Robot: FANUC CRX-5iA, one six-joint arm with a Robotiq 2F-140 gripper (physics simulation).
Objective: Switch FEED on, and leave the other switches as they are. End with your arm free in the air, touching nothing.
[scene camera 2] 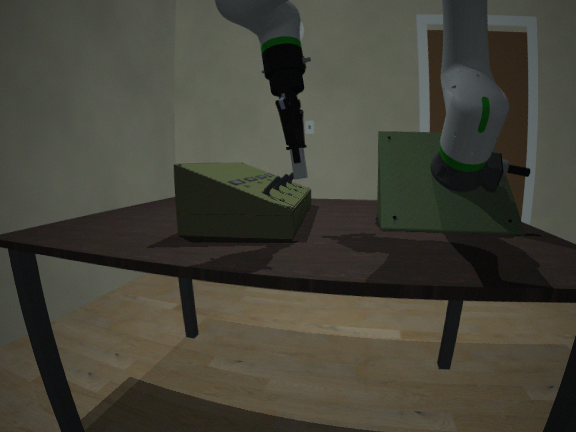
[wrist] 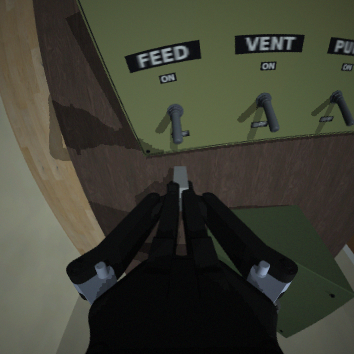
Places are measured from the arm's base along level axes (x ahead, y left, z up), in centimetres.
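Where they show: gripper, between the fingertips: (scene camera 2: 300, 178) (wrist: 179, 175); arm's base, origin of its link: (scene camera 2: 457, 170).
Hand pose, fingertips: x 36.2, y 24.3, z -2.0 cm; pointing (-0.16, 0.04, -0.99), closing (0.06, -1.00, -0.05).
Each offset is from my fingertips to the centre of the thing. "spot": to the spot under its first point. Level surfaces: height alone.
The FEED switch @(spot: dx +6.5, dy +0.8, dz -0.6 cm) (wrist: 176, 126) is a grey lever on the sloping green control box @(dx +18.9, dy -14.6, dz -6.2 cm) (scene camera 2: 235, 226) (wrist: 220, 87). Its lever points down over its lower label, away from ON. The VENT switch @(dx +9.2, dy -10.7, dz -1.3 cm) (wrist: 268, 114) and the partly cut-off PUMP switch @(dx +12.0, dy -22.4, dz -1.3 cm) (wrist: 343, 109) also lean toward the lower edge. In the scene view the levers overlap, and I cannot tell which is FEED. My gripper (scene camera 2: 300, 176) (wrist: 179, 175) is shut and empty. In the wrist view its fingertips are just below the FEED lever's end, with a small gap showing. In the scene view they are close beside the farthest visible lever.
The box stands on a dark wooden table @(dz -12.1 cm) (scene camera 2: 125, 227) (wrist: 115, 177). A larger green block (scene camera 2: 405, 185) (wrist: 300, 260) with a slanted side stands on the right in the scene view, by the arm's base. A row of small grey rectangles lies above the levers on the box.
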